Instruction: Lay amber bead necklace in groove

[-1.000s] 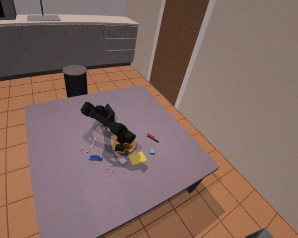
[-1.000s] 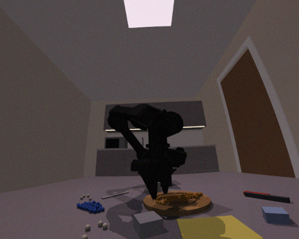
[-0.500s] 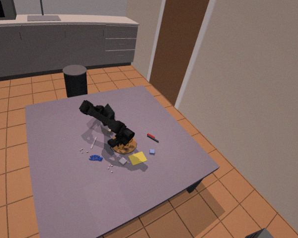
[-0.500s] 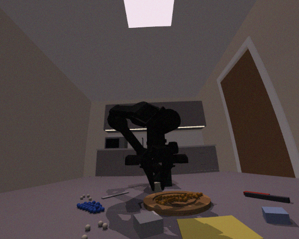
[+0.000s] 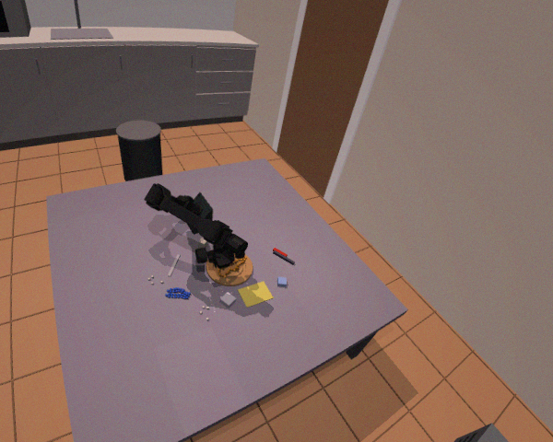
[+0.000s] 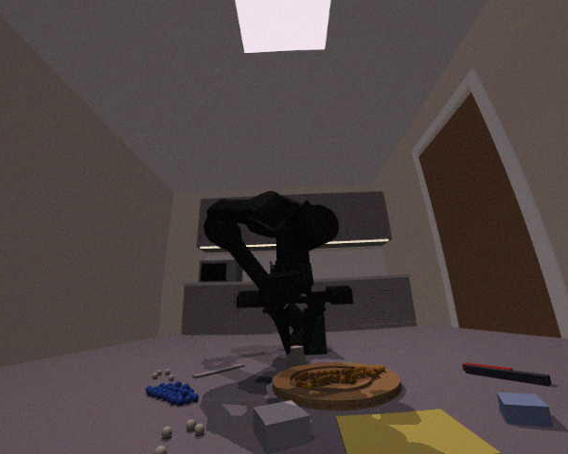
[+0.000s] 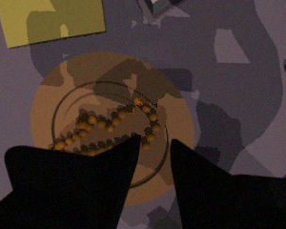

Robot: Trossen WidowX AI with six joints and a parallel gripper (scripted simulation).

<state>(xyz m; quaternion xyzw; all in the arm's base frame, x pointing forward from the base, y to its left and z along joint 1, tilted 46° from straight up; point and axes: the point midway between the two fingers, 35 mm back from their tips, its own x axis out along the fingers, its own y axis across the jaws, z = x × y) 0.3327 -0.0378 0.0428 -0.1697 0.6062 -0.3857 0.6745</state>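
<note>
Now: gripper tip 60 mm to the right of the round wooden bead board, 40 mm above it and 10 mm past it. From my gripper tip the other things lie so: grey block (130 mm ahead, 40 mm below, 30 mm to the right); then yellow pad (160 mm ahead, 80 mm to the left, 50 mm below); then thin rod (140 mm to the right, 130 mm behind, 50 mm below).
</note>
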